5 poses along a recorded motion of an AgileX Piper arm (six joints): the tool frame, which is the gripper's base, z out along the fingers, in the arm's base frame.
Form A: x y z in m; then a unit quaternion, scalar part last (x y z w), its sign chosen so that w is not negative.
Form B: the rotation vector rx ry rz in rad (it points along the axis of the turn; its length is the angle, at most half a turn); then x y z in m. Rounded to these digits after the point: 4 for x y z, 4 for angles.
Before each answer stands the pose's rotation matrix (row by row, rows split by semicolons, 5 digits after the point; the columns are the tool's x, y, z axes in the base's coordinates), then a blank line. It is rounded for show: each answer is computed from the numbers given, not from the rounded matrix.
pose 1, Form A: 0.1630 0.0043 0.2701 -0.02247 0.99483 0.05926 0.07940
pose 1, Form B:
-0.98638 -0.05412 0.15531; -0.03530 0.99197 0.12147; -0.16064 0.11434 -0.98037

-0.0672 2.9766 0.1773 0.1630 0.0043 0.2701
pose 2, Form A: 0.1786 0.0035 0.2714 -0.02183 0.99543 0.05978 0.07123
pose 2, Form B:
-0.98890 -0.05198 0.13920; -0.03494 0.99190 0.12212; -0.14442 0.11590 -0.98271

-0.0656 2.9929 0.1797 0.1786 0.0035 0.2714
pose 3, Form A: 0.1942 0.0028 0.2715 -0.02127 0.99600 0.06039 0.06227
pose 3, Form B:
-0.99134 -0.04989 0.12147; -0.03485 0.99180 0.12295; -0.12661 0.11765 -0.98495

-0.0643 3.0108 0.1825 0.1942 0.0028 0.2715
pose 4, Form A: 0.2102 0.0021 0.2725 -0.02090 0.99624 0.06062 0.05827
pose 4, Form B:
-0.99234 -0.04871 0.11357; -0.03458 0.99178 0.12322; -0.11864 0.11835 -0.98586

-0.0633 3.0187 0.1837 0.2102 0.0021 0.2725
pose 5, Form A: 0.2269 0.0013 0.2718 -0.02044 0.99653 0.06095 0.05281
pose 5, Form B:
-0.99359 -0.04718 0.10276; -0.03430 0.99173 0.12364; -0.10775 0.11932 -0.98699

-0.0621 3.0296 0.1853 0.2269 0.0013 0.2718
